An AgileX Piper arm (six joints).
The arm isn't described. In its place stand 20 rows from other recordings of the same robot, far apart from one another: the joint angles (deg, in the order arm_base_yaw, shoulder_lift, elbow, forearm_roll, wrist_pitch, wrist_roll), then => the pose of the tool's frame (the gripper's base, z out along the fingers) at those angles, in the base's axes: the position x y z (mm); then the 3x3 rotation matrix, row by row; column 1 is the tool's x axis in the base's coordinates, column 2 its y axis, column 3 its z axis.
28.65 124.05 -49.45 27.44 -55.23 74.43 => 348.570 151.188 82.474; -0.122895 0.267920 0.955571; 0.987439 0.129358 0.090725; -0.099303 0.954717 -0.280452
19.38 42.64 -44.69 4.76 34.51 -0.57 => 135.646 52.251 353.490; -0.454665 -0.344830 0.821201; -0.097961 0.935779 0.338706; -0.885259 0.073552 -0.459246
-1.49 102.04 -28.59 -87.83 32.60 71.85 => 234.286 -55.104 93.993; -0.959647 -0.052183 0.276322; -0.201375 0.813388 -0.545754; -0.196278 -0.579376 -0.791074
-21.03 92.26 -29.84 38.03 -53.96 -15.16 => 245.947 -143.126 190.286; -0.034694 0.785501 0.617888; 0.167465 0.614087 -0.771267; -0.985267 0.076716 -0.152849
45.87 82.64 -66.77 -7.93 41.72 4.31 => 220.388 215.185 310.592; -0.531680 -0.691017 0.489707; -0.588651 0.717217 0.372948; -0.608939 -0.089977 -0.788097
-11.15 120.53 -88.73 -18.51 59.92 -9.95 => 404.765 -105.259 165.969; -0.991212 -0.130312 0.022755; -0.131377 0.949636 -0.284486; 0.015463 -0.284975 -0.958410
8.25 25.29 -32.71 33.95 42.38 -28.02 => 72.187 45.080 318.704; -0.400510 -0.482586 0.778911; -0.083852 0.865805 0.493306; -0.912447 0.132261 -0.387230
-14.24 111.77 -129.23 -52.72 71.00 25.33 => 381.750 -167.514 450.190; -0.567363 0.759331 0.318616; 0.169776 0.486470 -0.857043; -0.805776 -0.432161 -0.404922
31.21 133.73 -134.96 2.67 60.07 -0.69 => 445.990 274.503 276.032; -0.696314 -0.530359 0.483598; -0.408760 0.846866 0.340195; -0.589968 0.039207 -0.806474
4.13 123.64 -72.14 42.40 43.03 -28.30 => 385.628 69.826 90.132; -0.993706 -0.041349 0.104112; 0.012371 0.883193 0.468847; -0.111337 0.467184 -0.877122
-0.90 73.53 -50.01 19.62 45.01 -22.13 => 243.764 17.783 268.026; -0.859368 -0.218360 0.462392; -0.121451 0.965525 0.230240; -0.496726 0.141702 -0.856262
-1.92 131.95 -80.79 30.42 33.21 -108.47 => 429.363 10.857 56.884; -0.093228 -0.964277 0.247949; -0.949538 0.161015 0.269168; -0.299476 -0.210343 -0.930629
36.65 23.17 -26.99 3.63 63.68 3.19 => 38.906 35.384 255.515; -0.705513 -0.565129 0.427646; -0.420760 0.819579 0.388911; -0.570274 0.094446 -0.816007
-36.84 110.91 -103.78 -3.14 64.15 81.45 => 337.334 -258.331 302.463; 0.479353 0.827488 0.292378; 0.870209 -0.404942 -0.280640; -0.113830 0.388955 -0.914197
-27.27 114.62 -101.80 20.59 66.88 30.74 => 394.714 -170.353 268.808; -0.438928 0.809570 0.389792; 0.898107 0.408475 0.162947; -0.027303 0.421597 -0.906372
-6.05 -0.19 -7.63 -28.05 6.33 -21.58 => 46.493 -9.672 249.169; -0.037655 0.196685 0.979743; -0.759473 0.631563 -0.155976; -0.649448 -0.749962 0.125596
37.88 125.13 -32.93 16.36 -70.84 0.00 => 261.218 172.531 56.555; -0.268657 -0.367091 0.890543; -0.091868 0.930084 0.355675; -0.958845 0.013742 -0.283598
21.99 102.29 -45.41 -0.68 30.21 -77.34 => 262.094 105.254 116.867; 0.173325 -0.976272 0.129810; -0.984596 -0.168689 0.045980; -0.022992 -0.135780 -0.990472
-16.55 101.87 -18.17 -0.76 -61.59 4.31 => 243.318 -71.198 123.055; -0.262563 0.292919 0.919380; 0.149853 0.953627 -0.261035; -0.953208 0.069234 -0.294282
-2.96 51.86 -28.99 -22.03 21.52 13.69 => 171.556 -21.409 257.489; -0.628952 0.084143 0.772877; -0.087280 0.980199 -0.177741; -0.772529 -0.179247 -0.609154
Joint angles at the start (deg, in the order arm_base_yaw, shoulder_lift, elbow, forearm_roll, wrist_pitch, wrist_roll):
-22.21 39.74 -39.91 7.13 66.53 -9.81
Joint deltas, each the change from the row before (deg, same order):
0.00 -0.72 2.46 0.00 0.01 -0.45
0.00 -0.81 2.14 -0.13 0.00 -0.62
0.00 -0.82 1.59 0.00 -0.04 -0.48
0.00 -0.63 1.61 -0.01 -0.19 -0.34
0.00 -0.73 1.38 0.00 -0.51 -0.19
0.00 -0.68 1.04 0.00 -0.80 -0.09
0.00 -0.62 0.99 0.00 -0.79 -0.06
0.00 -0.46 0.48 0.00 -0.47 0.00
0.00 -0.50 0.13 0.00 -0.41 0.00
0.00 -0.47 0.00 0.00 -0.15 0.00
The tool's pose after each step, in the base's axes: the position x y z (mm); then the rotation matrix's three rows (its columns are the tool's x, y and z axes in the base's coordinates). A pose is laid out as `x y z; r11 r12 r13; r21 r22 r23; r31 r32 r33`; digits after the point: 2 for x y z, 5 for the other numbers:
91.88 -26.32 287.21; -0.85990 0.21855 0.46132; 0.21271 0.97493 -0.06537; -0.46404 0.04192 -0.88482
88.10 -24.98 277.69; -0.87234 0.21018 0.44142; 0.20528 0.97690 -0.05947; -0.44372 0.03873 -0.89533
84.80 -23.64 270.98; -0.87922 0.20337 0.43082; 0.19927 0.97839 -0.05518; -0.43273 0.03733 -0.90075
82.10 -22.57 263.95; -0.88582 0.19901 0.41918; 0.19598 0.97929 -0.05078; -0.42061 0.03717 -0.90648
79.79 -21.67 258.41; -0.88724 0.19722 0.41702; 0.19409 0.97969 -0.05037; -0.41848 0.03625 -0.90750
78.32 -21.14 254.66; -0.88427 0.19725 0.42328; 0.19285 0.97976 -0.05369; -0.42530 0.03415 -0.90441
77.03 -20.68 251.05; -0.88129 0.19774 0.42922; 0.19212 0.97972 -0.05689; -0.43177 0.03232 -0.90141
76.20 -20.38 249.57; -0.87796 0.19849 0.43565; 0.19171 0.97962 -0.05999; -0.43868 0.03085 -0.89812
75.57 -20.17 249.87; -0.87221 0.19898 0.44683; 0.19019 0.97960 -0.06497; -0.45064 0.02831 -0.89226
74.80 -19.86 250.61; -0.86760 0.19901 0.45571; 0.18860 0.97964 -0.06875; -0.46011 0.02630 -0.88747

